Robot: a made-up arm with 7 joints. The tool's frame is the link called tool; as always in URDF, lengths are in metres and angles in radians.
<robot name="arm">
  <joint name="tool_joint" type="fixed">
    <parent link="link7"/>
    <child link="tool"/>
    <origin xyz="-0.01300 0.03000 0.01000" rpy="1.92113 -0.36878 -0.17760"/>
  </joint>
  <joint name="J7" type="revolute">
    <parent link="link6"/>
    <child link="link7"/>
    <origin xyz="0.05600 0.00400 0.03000" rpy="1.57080 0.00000 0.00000"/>
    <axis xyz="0 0 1"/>
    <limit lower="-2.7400" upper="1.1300"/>
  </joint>
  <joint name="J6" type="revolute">
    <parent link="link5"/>
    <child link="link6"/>
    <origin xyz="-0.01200 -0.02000 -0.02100" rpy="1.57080 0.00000 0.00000"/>
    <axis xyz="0 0 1"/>
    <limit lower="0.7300" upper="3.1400"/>
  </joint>
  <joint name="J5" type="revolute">
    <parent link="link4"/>
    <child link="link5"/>
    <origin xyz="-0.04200 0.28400 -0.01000" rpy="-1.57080 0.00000 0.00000"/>
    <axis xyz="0 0 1"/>
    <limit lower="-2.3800" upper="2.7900"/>
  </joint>
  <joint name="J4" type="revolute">
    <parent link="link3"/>
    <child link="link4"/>
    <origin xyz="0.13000 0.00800 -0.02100" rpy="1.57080 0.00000 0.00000"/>
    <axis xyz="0 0 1"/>
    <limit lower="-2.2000" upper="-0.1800"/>
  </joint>
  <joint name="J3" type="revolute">
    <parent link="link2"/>
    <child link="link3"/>
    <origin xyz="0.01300 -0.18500 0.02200" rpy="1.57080 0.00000 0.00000"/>
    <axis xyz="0 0 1"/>
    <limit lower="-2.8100" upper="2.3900"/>
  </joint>
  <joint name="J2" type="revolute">
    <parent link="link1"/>
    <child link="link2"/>
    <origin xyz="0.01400 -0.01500 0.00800" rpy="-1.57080 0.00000 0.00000"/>
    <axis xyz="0 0 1"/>
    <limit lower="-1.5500" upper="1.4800"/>
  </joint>
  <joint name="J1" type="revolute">
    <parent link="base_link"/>
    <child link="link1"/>
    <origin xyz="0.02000 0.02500 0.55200"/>
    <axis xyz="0 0 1"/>
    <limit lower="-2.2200" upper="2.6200"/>
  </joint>
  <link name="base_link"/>
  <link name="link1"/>
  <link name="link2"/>
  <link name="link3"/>
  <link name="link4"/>
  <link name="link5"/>
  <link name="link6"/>
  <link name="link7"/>
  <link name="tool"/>
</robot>
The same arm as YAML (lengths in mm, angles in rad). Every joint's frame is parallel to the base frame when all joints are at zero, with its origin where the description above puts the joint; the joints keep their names.
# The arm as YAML. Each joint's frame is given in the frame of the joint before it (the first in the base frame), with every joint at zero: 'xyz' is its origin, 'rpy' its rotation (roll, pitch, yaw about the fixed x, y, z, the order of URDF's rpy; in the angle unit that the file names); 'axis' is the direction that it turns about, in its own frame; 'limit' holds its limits. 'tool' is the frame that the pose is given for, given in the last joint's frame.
units:
  length: mm
  angle: rad
joints:
  - name: J1
    type: revolute
    origin:
      xyz: [20.0, 25.0, 552.0]
      rpy: [0.0, 0.0, 0.0]
    axis: [0.0, 0.0, 1.0]
    limit:
      lower: -2.22
      upper: 2.62
  - name: J2
    type: revolute
    origin:
      xyz: [14.0, -15.0, 8.0]
      rpy: [0.0, 0.0, 0.0]
    axis: [0.0, 1.0, 0.0]
    limit:
      lower: -1.55
      upper: 1.48
  - name: J3
    type: revolute
    origin:
      xyz: [13.0, 22.0, 185.0]
      rpy: [0.0, 0.0, 0.0]
    axis: [0.0, 0.0, 1.0]
    limit:
      lower: -2.81
      upper: 2.39
  - name: J4
    type: revolute
    origin:
      xyz: [130.0, 8.0, -21.0]
      rpy: [0.0, 0.0, 0.0]
    axis: [0.0, -1.0, 0.0]
    limit:
      lower: -2.2
      upper: -0.18
  - name: J5
    type: revolute
    origin:
      xyz: [-42.0, 10.0, 284.0]
      rpy: [0.0, 0.0, 0.0]
    axis: [0.0, 0.0, 1.0]
    limit:
      lower: -2.38
      upper: 2.79
  - name: J6
    type: revolute
    origin:
      xyz: [-12.0, -20.0, -21.0]
      rpy: [0.0, 0.0, 0.0]
    axis: [0.0, -1.0, 0.0]
    limit:
      lower: 0.73
      upper: 3.14
  - name: J7
    type: revolute
    origin:
      xyz: [56.0, -30.0, 4.0]
      rpy: [0.0, 0.0, 0.0]
    axis: [0.0, 0.0, -1.0]
    limit:
      lower: -2.74
      upper: 1.13
tool:
  origin:
    xyz: [-13.0, -30.0, -10.0]
    rpy: [-1.2205, 0.3688, 0.1776]

